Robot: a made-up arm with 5 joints.
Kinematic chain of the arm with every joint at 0, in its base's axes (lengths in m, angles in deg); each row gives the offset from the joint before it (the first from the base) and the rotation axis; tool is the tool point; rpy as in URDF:
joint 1: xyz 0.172 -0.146 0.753 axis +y
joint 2: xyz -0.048 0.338 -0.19 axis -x
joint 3: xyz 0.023 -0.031 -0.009 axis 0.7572 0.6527 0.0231
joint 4: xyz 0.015 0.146 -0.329 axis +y
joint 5: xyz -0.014 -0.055 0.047 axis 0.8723 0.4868 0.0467
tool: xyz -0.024 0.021 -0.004 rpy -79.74 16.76 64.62
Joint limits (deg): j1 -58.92..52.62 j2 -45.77..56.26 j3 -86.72..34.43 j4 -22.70..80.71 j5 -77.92..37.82
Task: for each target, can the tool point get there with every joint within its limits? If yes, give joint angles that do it. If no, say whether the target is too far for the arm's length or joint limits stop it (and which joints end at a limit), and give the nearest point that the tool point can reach.
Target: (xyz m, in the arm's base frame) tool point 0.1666 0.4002 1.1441
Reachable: no: joint limits stop it (at a limit: joint 1, joint 2, joint 3, joint 4) | nearest point -0.0747 0.4542 0.7704 | short by 0.448 m
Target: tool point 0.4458 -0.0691 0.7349
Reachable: yes | joints -42.94 41.21 -70.85 22.19 -57.33
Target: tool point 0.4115 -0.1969 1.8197
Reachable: no: too far | nearest point 0.3213 -0.0302 0.9152 | short by 0.924 m
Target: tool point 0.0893 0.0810 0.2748
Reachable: yes | joints 23.74 0.91 -42.65 19.14 -61.65
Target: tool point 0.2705 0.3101 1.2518
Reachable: no: joint limits stop it (at a limit: joint 1, joint 2, joint 3, joint 4, joint 5) | nearest point 0.3716 0.0501 0.9239 | short by 0.430 m
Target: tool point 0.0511 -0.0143 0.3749
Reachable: yes | joints 34.84 31.26 -41.93 36.48 -14.87
